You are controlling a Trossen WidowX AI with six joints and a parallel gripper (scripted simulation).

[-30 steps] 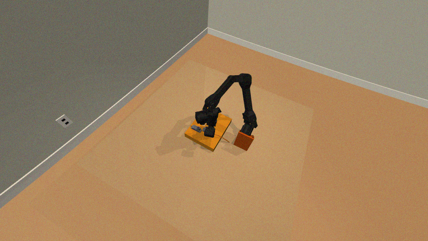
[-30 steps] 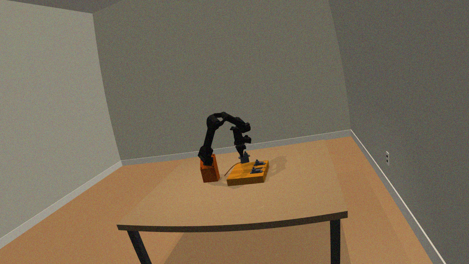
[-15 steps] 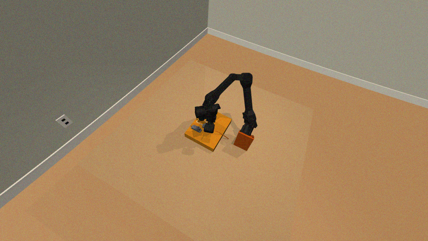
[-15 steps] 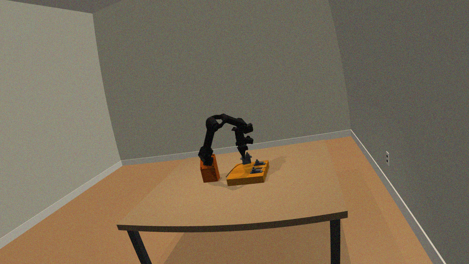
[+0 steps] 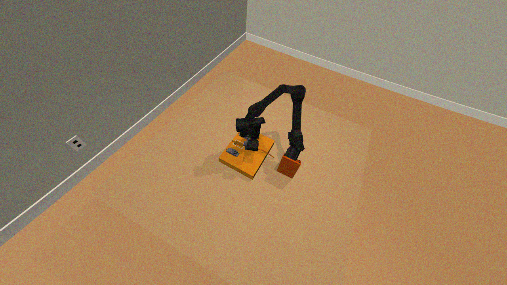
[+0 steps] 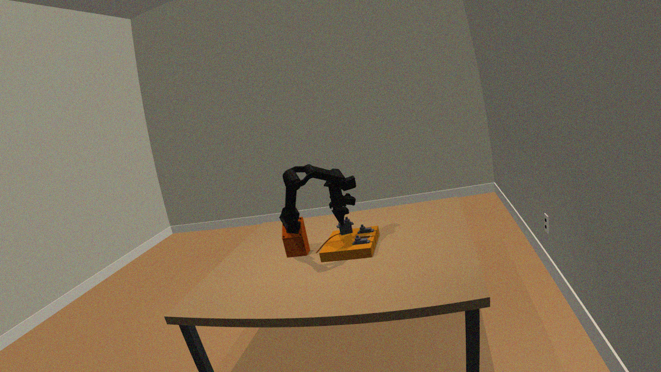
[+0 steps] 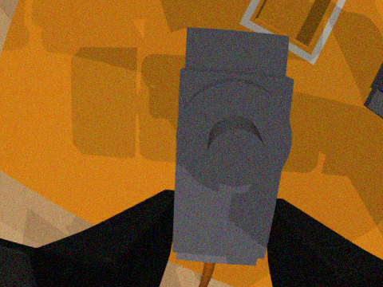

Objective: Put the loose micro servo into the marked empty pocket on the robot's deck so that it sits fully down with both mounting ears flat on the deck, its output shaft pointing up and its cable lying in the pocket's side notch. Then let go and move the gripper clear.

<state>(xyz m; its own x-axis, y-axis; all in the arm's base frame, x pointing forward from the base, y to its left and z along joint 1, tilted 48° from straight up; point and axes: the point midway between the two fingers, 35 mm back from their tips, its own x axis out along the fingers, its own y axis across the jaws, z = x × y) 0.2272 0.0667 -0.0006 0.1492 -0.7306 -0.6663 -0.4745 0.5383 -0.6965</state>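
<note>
Right now my gripper tip is 10 mm past the orange deck and 100 mm above it.
</note>
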